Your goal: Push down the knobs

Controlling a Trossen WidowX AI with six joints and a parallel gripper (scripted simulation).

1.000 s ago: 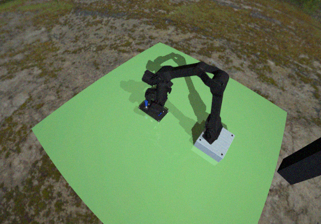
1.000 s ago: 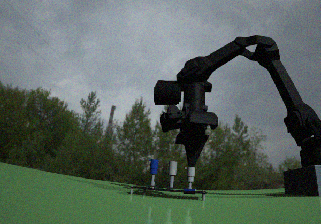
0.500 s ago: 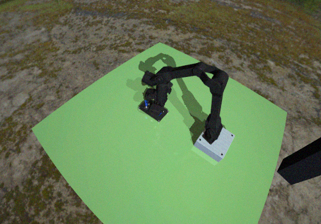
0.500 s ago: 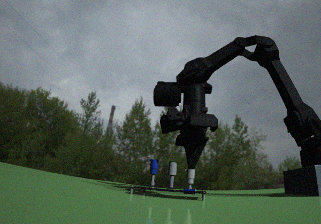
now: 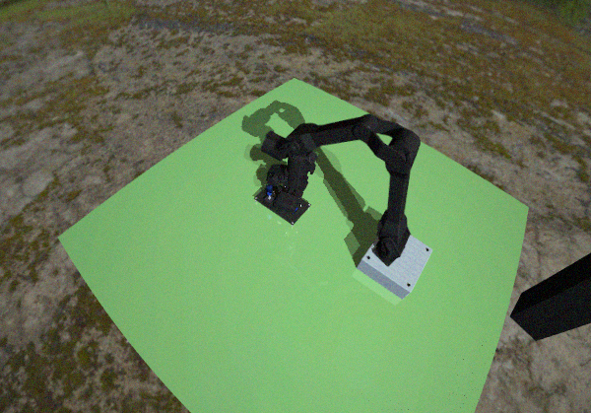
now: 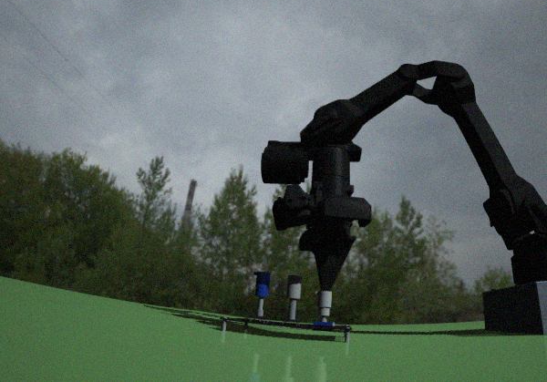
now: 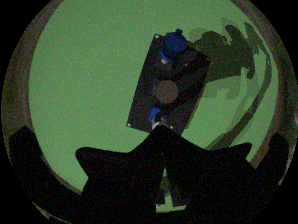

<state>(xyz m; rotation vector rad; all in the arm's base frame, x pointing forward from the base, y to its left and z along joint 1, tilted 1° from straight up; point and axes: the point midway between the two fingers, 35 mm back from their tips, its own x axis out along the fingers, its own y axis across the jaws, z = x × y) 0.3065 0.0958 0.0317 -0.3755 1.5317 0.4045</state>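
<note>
Right now the grey knob is 10 mm below my gripper tip. The rest, counted from my gripper tip: blue knob 80 mm ahead, 30 mm to the left, 10 mm above.
</note>
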